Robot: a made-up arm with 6 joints.
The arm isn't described. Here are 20 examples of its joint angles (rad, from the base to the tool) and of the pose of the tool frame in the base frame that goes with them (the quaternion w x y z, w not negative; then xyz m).
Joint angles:
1: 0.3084 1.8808 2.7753 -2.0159 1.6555 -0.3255
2: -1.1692 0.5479 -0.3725 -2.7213 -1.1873 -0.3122
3: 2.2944 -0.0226 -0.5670 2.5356 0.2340 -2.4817
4: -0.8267 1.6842 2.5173 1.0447 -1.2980 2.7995
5: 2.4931 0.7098 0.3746 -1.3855 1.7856 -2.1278
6: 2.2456 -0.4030 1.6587 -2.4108 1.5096 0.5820
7: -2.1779 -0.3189 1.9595 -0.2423 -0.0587 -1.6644
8: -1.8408 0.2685 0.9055 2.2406 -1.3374 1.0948
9: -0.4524 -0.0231 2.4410 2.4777 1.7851 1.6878
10: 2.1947 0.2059 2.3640 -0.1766 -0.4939 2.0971
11: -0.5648 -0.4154 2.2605 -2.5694 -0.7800 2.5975
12: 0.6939 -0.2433 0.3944 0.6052 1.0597 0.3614
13: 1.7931 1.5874 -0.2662 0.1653 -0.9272 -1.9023
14: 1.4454 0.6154 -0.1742 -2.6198 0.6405 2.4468
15: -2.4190 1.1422 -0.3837 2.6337 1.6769 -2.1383
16: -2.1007 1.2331 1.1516 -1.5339 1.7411 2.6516
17: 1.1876 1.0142 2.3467 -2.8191 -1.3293 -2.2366
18: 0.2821 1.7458 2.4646 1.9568 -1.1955 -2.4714
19: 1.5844 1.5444 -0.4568 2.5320 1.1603 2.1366
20: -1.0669 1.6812 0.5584 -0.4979 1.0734 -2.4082
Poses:
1: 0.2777 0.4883 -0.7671 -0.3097 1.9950 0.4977 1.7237
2: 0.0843 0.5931 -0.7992 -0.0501 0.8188 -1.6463 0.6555
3: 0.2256 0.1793 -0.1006 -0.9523 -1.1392 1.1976 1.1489
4: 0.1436 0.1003 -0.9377 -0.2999 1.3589 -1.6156 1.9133
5: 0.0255 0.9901 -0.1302 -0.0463 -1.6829 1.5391 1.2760
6: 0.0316 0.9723 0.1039 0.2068 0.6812 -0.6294 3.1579
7: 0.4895 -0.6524 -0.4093 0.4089 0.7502 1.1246 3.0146
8: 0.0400 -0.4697 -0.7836 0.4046 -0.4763 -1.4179 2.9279
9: 0.6626 0.1631 -0.4719 0.5583 -0.8093 0.5979 2.8447
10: 0.5161 -0.3657 -0.7335 0.2489 0.3148 -0.4218 3.1921
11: 0.2662 0.8131 0.5067 0.1057 -1.3881 1.0536 2.3211
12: 0.3037 -0.6075 -0.6859 0.2612 0.7412 0.7819 3.0314
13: 0.7465 -0.2665 0.5834 0.1772 -0.1127 0.7998 -0.6838
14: 0.3850 -0.1907 0.4523 0.7816 0.2610 1.9742 0.5602
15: 0.5246 0.6897 -0.4334 0.2477 -0.7466 -0.8649 -0.1940
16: 0.2231 0.3837 0.5172 -0.7317 -1.4777 -2.1674 1.1888
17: 0.4012 -0.2857 -0.8412 -0.2233 0.3422 1.1398 2.9324
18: 0.7202 -0.0506 -0.6919 -0.0093 2.1244 0.5463 1.8685
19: 0.5056 -0.0634 0.8544 -0.1019 -0.1230 0.5623 -0.5693
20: 0.3045 0.2226 -0.8838 -0.2767 0.9433 -1.8686 -0.5681
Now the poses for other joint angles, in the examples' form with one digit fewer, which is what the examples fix.
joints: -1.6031 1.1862 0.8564 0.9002 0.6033 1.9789
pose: 0.060 -0.463 0.875 0.133 0.007 -2.728 0.903
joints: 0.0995 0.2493 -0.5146 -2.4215 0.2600 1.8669
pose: 0.882 0.210 0.213 0.364 1.716 0.209 0.789
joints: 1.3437 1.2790 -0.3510 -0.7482 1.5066 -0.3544
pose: 0.684 0.020 -0.123 0.718 0.436 1.300 -0.352
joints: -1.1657 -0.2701 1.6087 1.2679 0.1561 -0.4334
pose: 0.314 -0.891 -0.003 -0.329 -0.212 0.744 3.387
